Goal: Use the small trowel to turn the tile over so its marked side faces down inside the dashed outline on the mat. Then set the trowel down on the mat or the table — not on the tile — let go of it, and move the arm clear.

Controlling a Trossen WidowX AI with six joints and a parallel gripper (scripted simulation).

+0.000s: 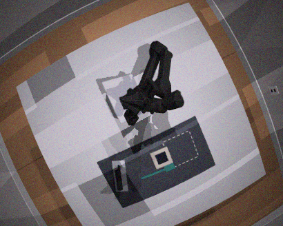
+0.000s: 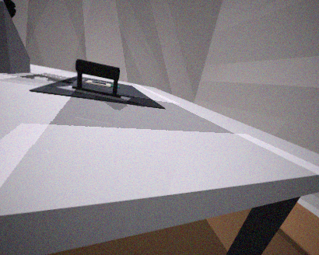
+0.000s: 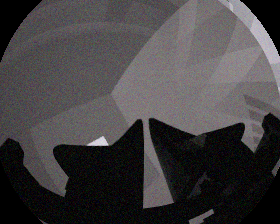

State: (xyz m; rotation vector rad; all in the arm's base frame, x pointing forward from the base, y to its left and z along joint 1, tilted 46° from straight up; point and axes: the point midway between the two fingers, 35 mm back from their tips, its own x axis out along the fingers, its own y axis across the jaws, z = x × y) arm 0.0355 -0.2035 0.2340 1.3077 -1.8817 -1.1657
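The trowel lies 38 cm ahead of my gripper tip, 23 cm to the right of it and 44 cm below it. The rest, counted from my gripper tip: tile (35 cm ahead, 5 cm to the left, 48 cm below); dark mat (39 cm ahead, 1 cm to the left, 50 cm below).
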